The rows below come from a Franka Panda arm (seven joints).
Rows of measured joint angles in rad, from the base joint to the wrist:
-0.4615 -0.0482 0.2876 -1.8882 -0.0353 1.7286 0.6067
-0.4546 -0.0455 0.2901 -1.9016 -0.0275 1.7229 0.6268
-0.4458 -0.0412 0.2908 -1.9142 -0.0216 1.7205 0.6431
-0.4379 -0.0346 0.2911 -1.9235 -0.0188 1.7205 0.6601
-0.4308 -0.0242 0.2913 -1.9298 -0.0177 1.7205 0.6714
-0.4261 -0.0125 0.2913 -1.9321 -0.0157 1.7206 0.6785
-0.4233 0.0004 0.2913 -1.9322 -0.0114 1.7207 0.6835
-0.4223 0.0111 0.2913 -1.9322 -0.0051 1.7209 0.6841
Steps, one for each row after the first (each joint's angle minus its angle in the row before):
0.0069 0.0027 0.0025 -0.0134 0.0078 -0.0057 0.0201
0.0088 0.0043 0.0007 -0.0126 0.0059 -0.0024 0.0163
0.0079 0.0066 0.0003 -0.0093 0.0028 0.0000 0.0170
0.0071 0.0104 0.0002 -0.0063 0.0011 0.0000 0.0113
0.0047 0.0117 0.0000 -0.0023 0.0020 0.0001 0.0071
0.0028 0.0129 0.0000 -0.0001 0.0043 0.0001 0.0050
0.0010 0.0107 0.0000 0.0000 0.0063 0.0002 0.0006

